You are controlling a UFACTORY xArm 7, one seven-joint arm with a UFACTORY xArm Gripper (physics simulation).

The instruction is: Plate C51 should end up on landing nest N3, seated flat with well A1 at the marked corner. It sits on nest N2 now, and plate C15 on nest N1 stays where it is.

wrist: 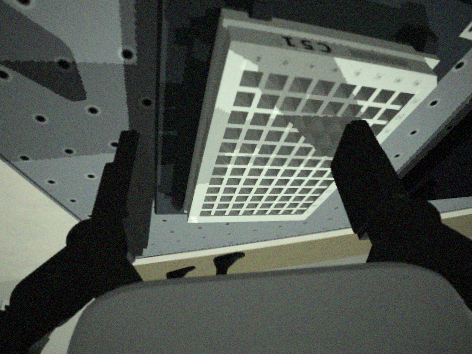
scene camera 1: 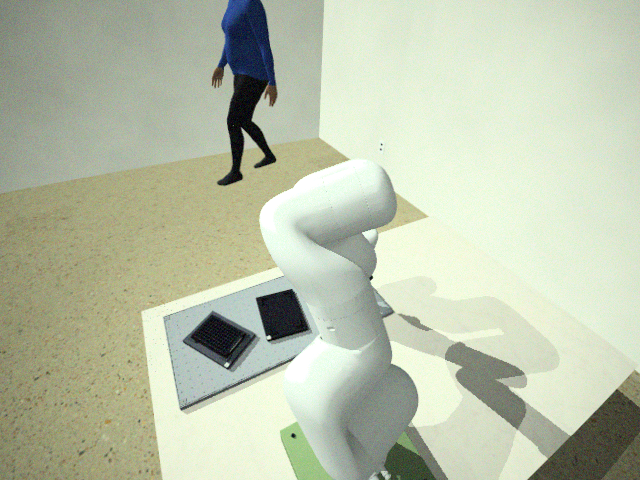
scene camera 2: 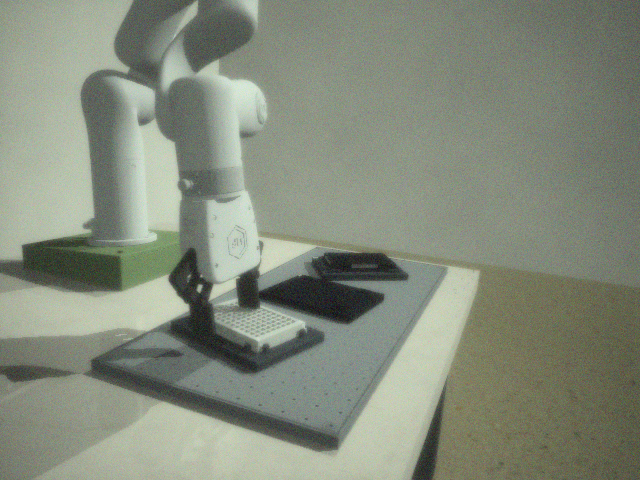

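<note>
There's a dark nest here, you can see it in scene camera 2 [scene camera 2: 243,356] and in the wrist view too [wrist: 185,43]. My gripper's visible as well, at [scene camera 2: 228,320] and again at [wrist: 245,148].
</note>
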